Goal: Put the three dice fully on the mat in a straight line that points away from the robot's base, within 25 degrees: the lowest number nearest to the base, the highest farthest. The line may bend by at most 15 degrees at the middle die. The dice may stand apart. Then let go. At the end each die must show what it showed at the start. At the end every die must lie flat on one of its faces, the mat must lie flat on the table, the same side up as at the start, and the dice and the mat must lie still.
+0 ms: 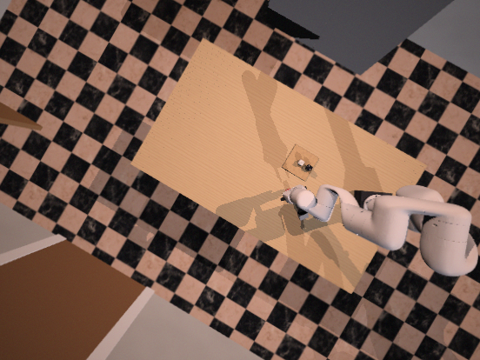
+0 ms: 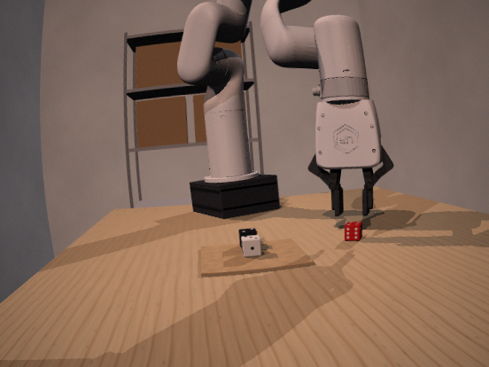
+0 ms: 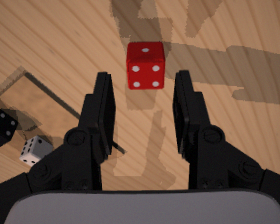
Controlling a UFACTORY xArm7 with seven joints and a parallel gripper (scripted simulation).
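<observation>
Right now the red die is 5 cm below my hand. The rest, counted from my hand: white die (16 cm to the right, 4 cm below, 1 cm ahead); thin mat (16 cm to the right, 6 cm below, 1 cm ahead); black die (16 cm to the right, 4 cm below, 4 cm behind).
</observation>
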